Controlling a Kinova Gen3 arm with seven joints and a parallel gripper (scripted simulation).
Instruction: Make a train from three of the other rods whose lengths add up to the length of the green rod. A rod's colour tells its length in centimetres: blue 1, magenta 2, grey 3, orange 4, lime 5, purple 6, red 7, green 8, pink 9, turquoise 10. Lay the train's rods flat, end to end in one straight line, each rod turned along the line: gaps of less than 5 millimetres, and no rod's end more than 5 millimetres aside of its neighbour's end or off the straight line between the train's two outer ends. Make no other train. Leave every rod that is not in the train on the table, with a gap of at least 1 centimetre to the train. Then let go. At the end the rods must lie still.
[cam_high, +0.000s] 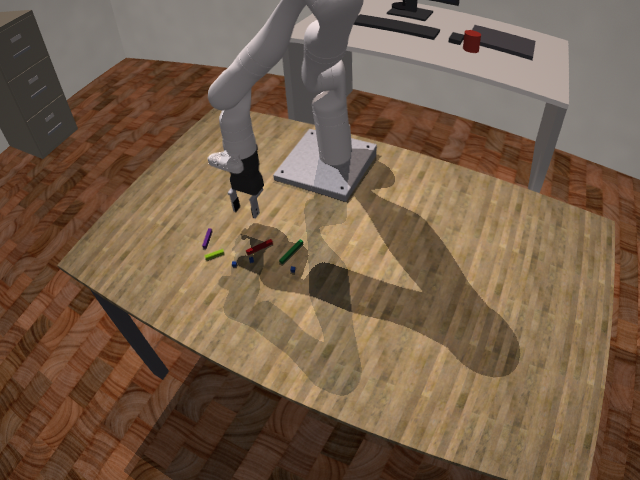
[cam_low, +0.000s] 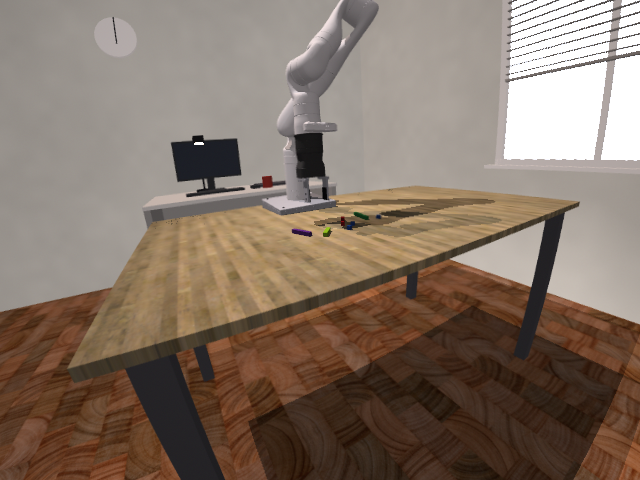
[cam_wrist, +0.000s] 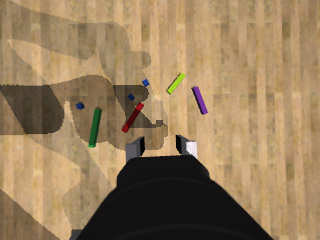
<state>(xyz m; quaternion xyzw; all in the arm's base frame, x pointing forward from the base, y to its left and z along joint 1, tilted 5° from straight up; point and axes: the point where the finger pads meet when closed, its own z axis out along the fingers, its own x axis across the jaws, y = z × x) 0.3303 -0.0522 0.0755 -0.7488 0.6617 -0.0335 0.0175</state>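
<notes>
The red rod lies 8 cm below my hand, 6 cm to the left of it and 4 cm ahead of it. The rest, counted from my hand: green rod: 14 cm to the left, 8 cm below, 1 cm ahead; purple rod: 8 cm to the right, 8 cm below, 8 cm ahead; lime rod: 12 cm ahead, 8 cm below, 3 cm to the right.
</notes>
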